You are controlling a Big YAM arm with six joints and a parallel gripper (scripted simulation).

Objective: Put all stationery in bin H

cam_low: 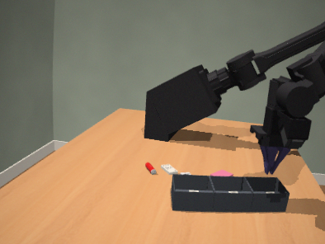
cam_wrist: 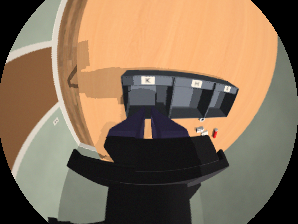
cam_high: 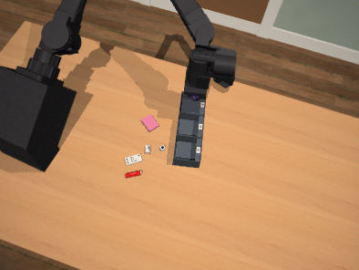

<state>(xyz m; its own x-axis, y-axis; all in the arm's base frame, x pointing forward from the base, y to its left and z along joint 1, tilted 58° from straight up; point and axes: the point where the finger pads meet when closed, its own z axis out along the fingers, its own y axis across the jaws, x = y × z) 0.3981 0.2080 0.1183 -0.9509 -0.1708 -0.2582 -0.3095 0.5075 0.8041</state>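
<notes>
My hand is 17 cm to the left of the black-and-white ring, 8 cm above it and 3 cm past it. From my hand the other things lie so: dark three-part bin row (8 cm to the right, 6 cm below, 3 cm ahead); then white domino-like tile (25 cm to the right, 9 cm behind, 8 cm below); then pink sticky-note pad (11 cm to the right, 10 cm behind, 8 cm below).
</notes>
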